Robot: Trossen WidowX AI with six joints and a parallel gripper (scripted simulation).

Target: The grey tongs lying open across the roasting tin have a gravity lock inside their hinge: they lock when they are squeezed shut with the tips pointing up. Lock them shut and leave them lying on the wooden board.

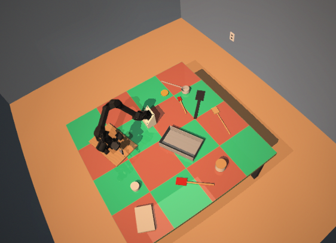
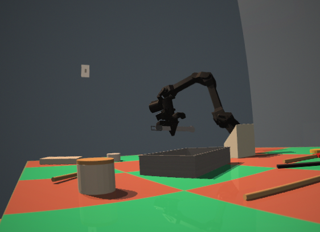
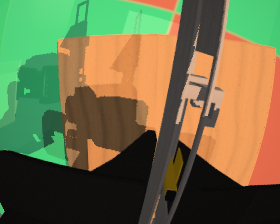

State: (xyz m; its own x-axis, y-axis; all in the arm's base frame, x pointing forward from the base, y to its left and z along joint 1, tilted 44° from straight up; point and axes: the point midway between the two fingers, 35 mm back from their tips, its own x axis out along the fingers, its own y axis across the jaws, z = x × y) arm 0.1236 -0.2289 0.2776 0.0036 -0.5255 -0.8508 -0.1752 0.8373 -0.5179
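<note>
Now: the wooden board 12 cm behind my gripper tip, 2 cm to the right of it and 10 cm below it. From my gripper tip the other things lie so: roasting tin 21 cm ahead, 44 cm to the left, 8 cm below; then cream cylinder 32 cm ahead, 3 cm to the right, 9 cm below; then yellow mark 1 cm ahead, 1 cm to the right, 4 cm above.
</note>
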